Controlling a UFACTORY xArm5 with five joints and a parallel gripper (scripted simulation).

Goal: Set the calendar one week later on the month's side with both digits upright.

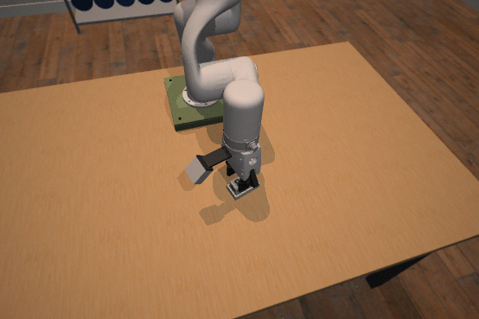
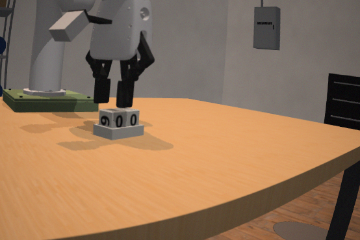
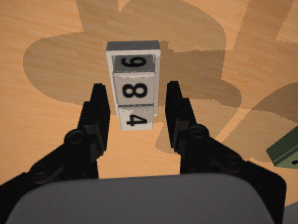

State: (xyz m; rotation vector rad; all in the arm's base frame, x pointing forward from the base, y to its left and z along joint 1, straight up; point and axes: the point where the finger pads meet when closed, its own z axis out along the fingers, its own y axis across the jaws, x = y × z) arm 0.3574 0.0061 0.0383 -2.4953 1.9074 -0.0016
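My gripper is now 4 cm above the digit cube. From my hand the other things lie so: tray: 6 cm below, 2 cm to the left.
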